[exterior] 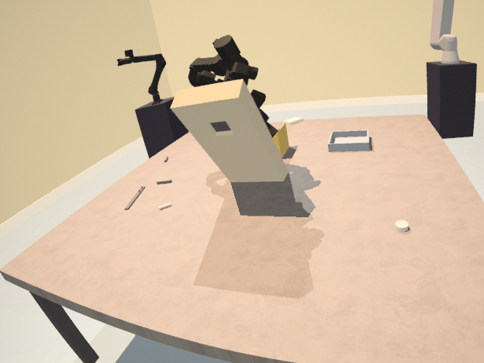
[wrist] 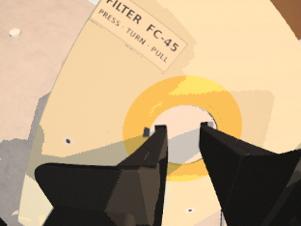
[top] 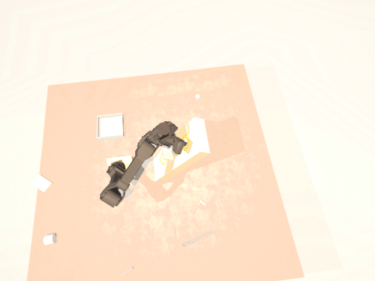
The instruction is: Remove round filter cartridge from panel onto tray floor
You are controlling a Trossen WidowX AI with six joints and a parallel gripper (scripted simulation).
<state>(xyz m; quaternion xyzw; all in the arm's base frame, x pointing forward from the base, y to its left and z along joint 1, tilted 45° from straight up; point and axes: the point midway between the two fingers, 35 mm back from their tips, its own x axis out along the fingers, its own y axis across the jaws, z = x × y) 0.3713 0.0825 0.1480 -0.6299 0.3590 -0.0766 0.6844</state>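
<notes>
My gripper tip is 40 mm past the sloped service panel, 10 mm to the right of it and 80 mm above it. Round my gripper tip: tray: 390 mm behind, 340 mm to the left, 250 mm below; white flat piece: 800 mm behind, 90 mm to the left, 250 mm below; white round filter cartridge: 10 mm ahead, 10 mm below.
</notes>
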